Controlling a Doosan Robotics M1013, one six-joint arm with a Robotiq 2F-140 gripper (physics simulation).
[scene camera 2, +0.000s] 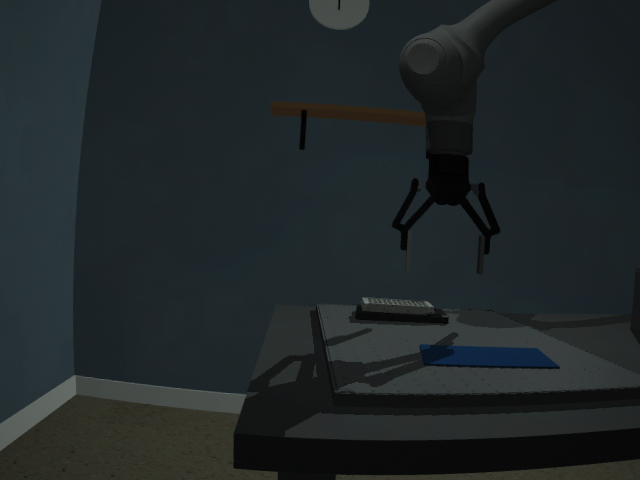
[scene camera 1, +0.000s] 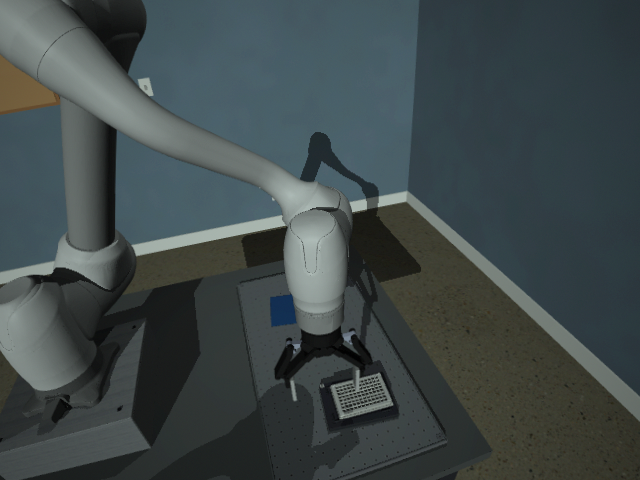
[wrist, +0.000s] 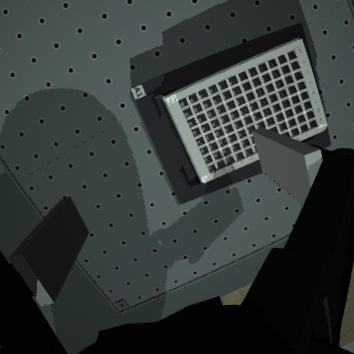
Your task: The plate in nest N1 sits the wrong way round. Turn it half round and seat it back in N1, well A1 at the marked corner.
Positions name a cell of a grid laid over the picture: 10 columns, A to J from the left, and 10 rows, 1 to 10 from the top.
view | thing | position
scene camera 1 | gripper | F9
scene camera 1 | white well plate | F9
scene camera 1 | dark nest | F9
